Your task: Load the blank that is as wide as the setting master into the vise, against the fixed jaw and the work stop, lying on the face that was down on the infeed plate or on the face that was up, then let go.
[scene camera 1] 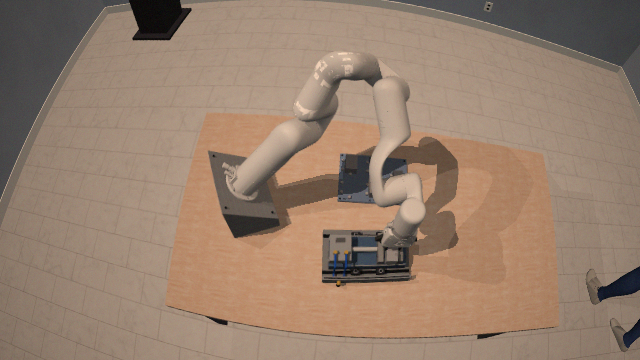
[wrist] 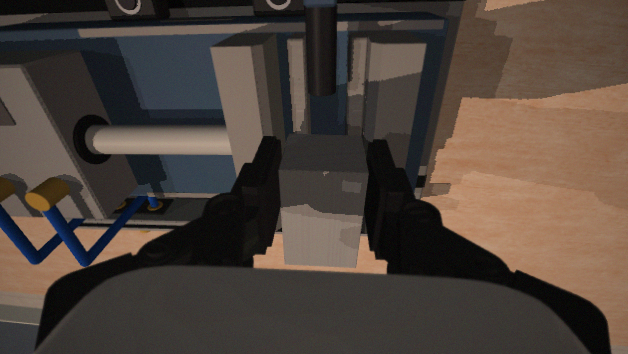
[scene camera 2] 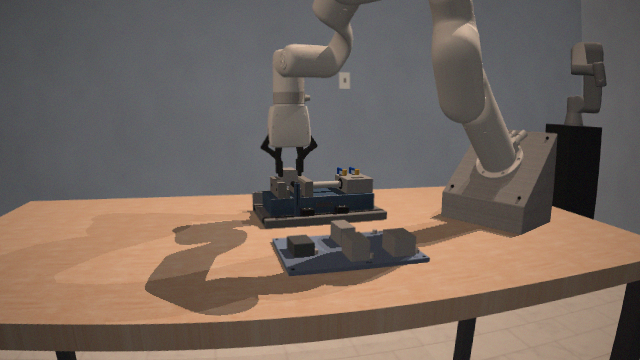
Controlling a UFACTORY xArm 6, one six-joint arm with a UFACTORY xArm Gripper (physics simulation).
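Where they show: gripper, fingertip midpoint: (scene camera 1: 391,246) (wrist: 323,165) (scene camera 2: 289,176); arm's base, link origin: (scene camera 1: 241,184) (scene camera 2: 500,161).
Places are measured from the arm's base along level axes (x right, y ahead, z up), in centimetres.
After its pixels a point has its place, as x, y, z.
Note:
My gripper (wrist: 323,165) {8.5, 51.7, -4.4} (scene camera 2: 289,172) {8.5, 51.7, -4.4} is shut on a grey blank (wrist: 322,200) {9.5, 51.9, -3.2} (scene camera 2: 288,175) {7.9, 52.0, -4.2}, one finger on each side. The blank is over the vise (scene camera 1: 367,257) {12.2, 44.8, -8.8} (scene camera 2: 330,203) {4.6, 42.2, -10.6} (wrist: 170,75) {7.1, 42.8, -8.8}, between the moving jaw (wrist: 237,85) (scene camera 2: 305,186) and the fixed jaw (wrist: 397,70) (scene camera 2: 278,188), and its top stands above the jaws. Two light strips run between the jaws. The black work stop (wrist: 321,60) {4.1, 50.8, -5.2} ends short of the blank in the wrist view, with a gap between them. The blank's underside and its contact with the fixed jaw are hidden.
The blue infeed plate (scene camera 1: 350,194) {-11.5, 34.8, -14.0} (scene camera 2: 310,268) {-29.5, 49.8, -14.0} holds a dark block (scene camera 2: 300,246) {-23.7, 51.0, -12.0} and several grey blocks (scene camera 2: 356,246) {-27.0, 41.7, -11.2} (scene camera 2: 399,242) {-25.7, 33.7, -11.2}. I cannot tell which is the setting master. Blue-and-yellow angled handles (wrist: 47,194) {12.9, 37.9, -4.0} (scene camera 1: 340,262) {16.1, 36.5, -7.3} stand by the vise's screw housing (wrist: 55,110) {8.8, 38.4, -5.6} (scene camera 2: 357,183) {7.1, 35.3, -6.3}.

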